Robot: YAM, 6 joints.
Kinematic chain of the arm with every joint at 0, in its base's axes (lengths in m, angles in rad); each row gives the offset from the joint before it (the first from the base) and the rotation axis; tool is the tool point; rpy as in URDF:
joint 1: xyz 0 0 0.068 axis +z
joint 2: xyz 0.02 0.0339 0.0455 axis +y
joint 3: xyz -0.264 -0.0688 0 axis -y
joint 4: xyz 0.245 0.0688 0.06 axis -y
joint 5: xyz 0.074 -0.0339 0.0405 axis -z
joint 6: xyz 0.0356 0 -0.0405 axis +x
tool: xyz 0 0 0 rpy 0 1.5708 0
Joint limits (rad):
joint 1: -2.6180..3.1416
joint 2: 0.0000..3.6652
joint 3: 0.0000..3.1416
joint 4: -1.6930..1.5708
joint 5: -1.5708..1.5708
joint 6: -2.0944..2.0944
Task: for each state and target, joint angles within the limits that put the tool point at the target. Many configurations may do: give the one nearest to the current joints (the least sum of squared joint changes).
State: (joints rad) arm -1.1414 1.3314 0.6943 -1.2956 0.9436 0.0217
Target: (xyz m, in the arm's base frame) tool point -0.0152 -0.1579 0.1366
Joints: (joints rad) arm -1.4816 1.5325 0.6050 -1.1886 0.9621 0.0217
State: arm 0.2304 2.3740 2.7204 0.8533 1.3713 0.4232
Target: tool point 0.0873 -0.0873 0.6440
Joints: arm -0.4942 2.0092 3.1416 1.4013 1.4770 0.4232
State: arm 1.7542 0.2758 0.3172 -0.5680 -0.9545 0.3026
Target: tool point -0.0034 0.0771 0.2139
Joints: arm 1.2728 0.1199 0.3383 -0.6687 -0.8143 0.3026
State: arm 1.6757 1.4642 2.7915 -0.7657 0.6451 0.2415
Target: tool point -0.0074 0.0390 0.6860
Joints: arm 2.0451 1.3854 2.8019 -0.8069 0.3209 0.2415
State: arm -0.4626 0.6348 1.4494 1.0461 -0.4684 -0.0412
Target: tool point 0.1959 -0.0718 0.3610
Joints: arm -0.4335 0.9478 0.6264 0.8554 -0.5016 -0.0412
